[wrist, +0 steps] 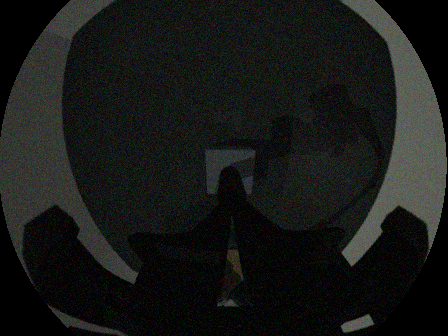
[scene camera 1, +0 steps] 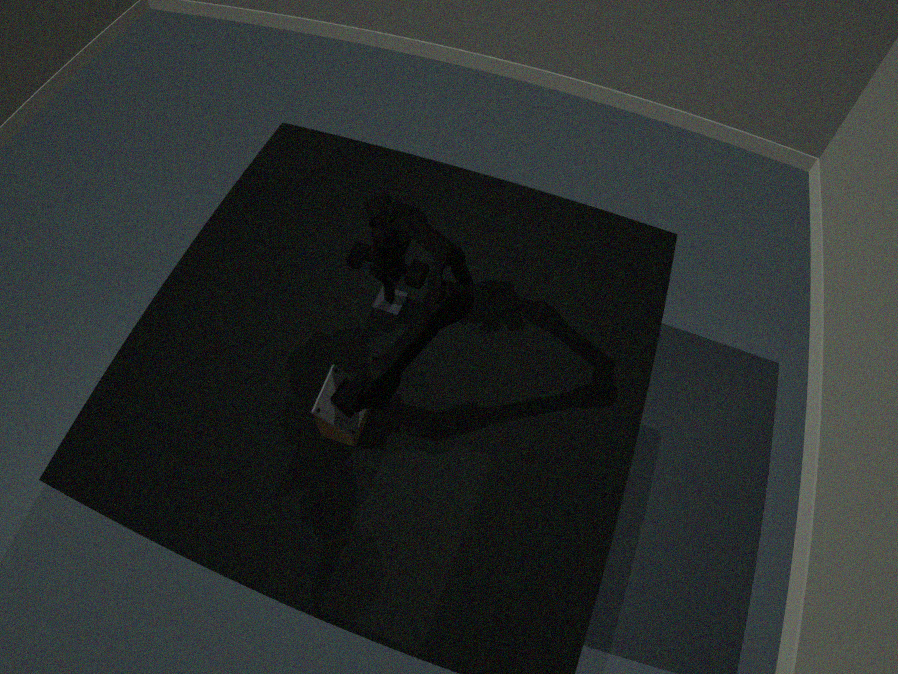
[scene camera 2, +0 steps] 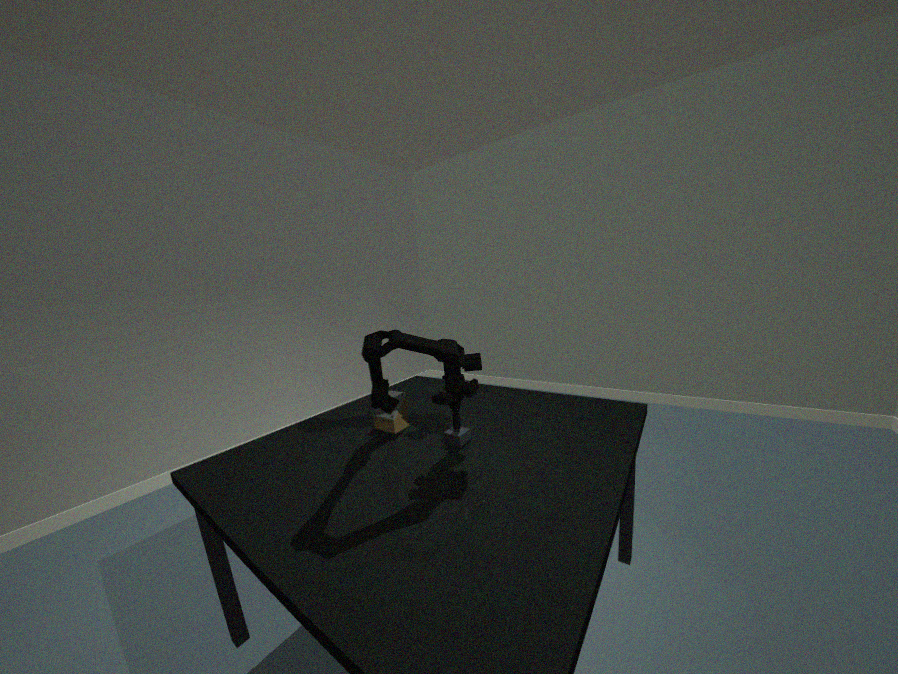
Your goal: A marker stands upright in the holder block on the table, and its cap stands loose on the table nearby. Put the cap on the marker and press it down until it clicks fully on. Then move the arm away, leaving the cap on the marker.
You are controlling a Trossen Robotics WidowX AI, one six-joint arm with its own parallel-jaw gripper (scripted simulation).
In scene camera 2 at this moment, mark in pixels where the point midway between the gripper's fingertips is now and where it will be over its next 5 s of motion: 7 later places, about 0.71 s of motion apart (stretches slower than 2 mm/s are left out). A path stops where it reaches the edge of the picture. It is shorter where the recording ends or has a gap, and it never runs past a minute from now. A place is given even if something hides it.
My gripper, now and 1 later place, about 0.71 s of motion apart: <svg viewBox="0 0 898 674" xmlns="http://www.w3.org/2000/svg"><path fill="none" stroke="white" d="M456 414L454 391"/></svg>
